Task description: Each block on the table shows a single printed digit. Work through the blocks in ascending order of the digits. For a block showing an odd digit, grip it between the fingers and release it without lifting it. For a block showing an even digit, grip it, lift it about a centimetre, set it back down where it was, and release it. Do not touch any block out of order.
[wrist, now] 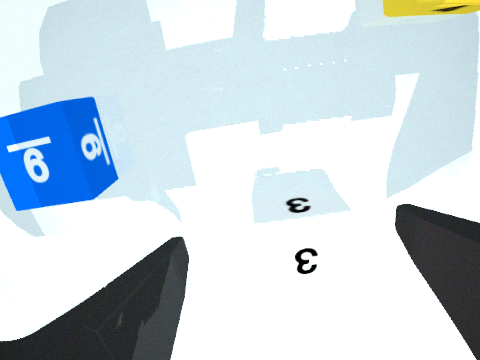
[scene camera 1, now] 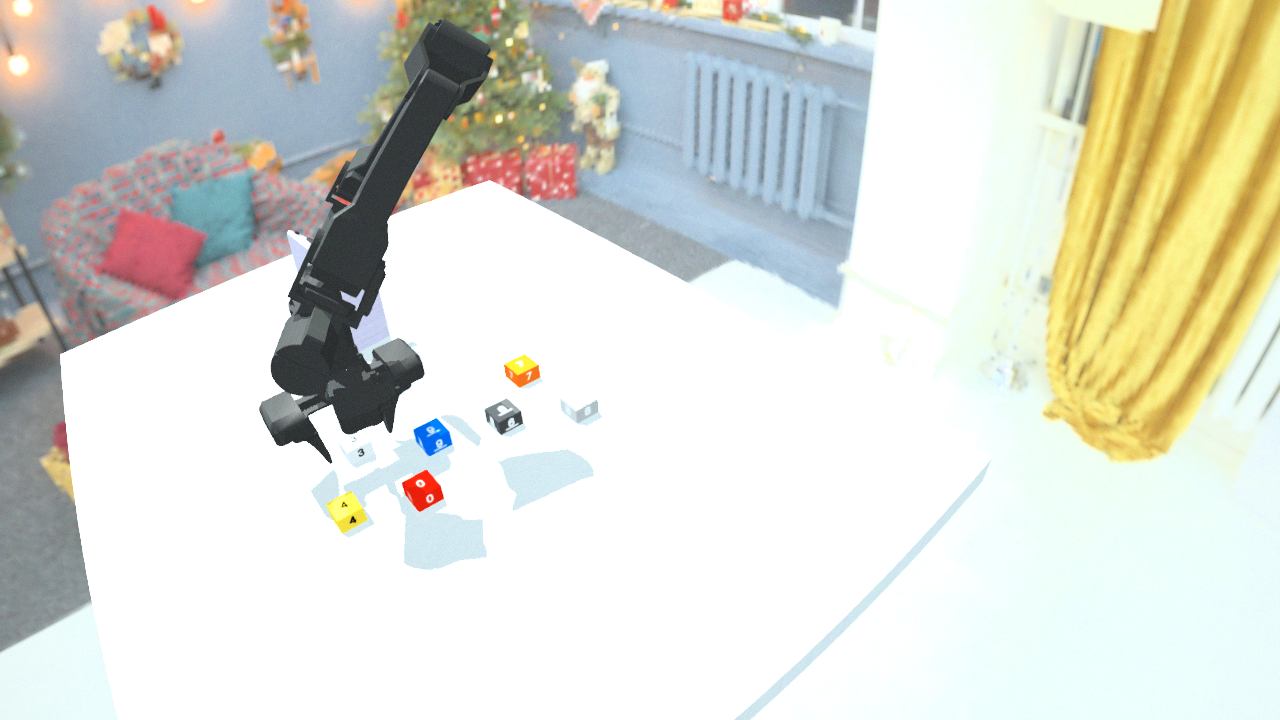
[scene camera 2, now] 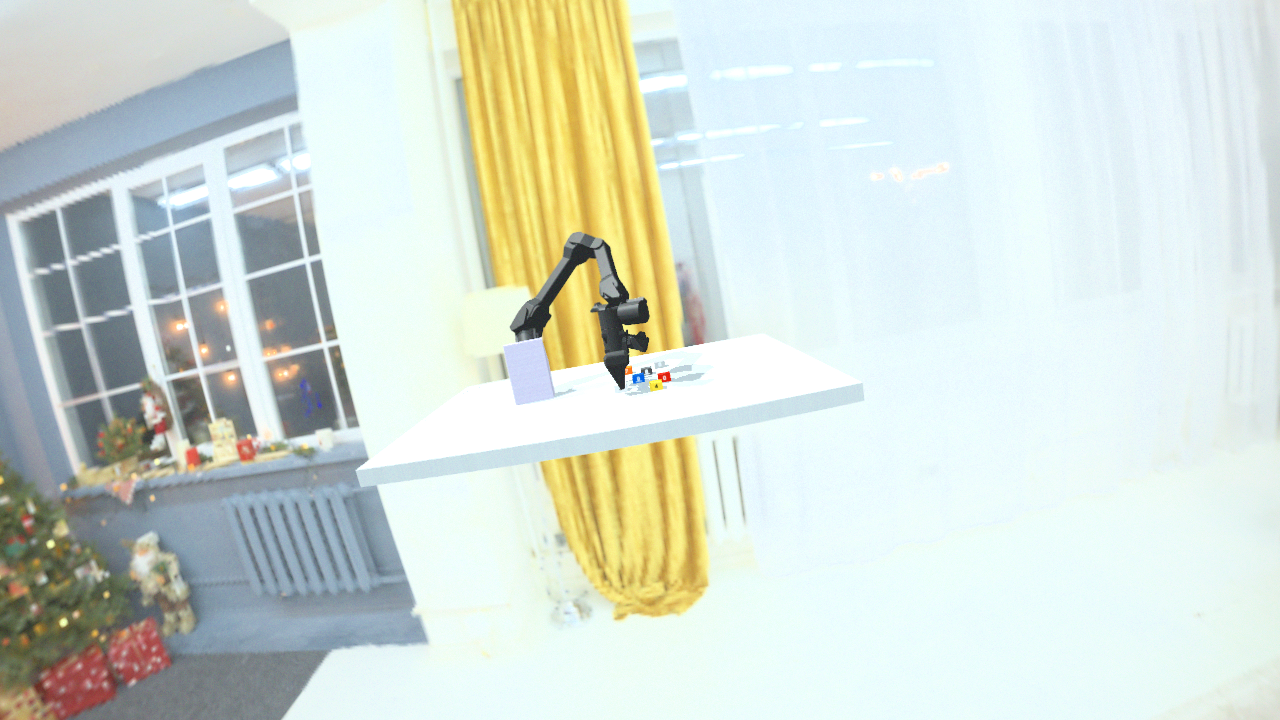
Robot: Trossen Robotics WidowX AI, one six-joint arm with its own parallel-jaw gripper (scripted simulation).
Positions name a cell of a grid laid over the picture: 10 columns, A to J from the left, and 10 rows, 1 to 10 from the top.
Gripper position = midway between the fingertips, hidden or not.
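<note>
Gripper state: my gripper (scene camera 1: C7) (scene camera 2: E6) (wrist: G7) is open and holds nothing. The blue block (scene camera 1: D7) (wrist: B5) is visible, as is a yellow block marked 4 (scene camera 1: C8). A dark grey block marked 6 (scene camera 1: D6) is in the scene too; in the wrist view it is out of frame.
</note>
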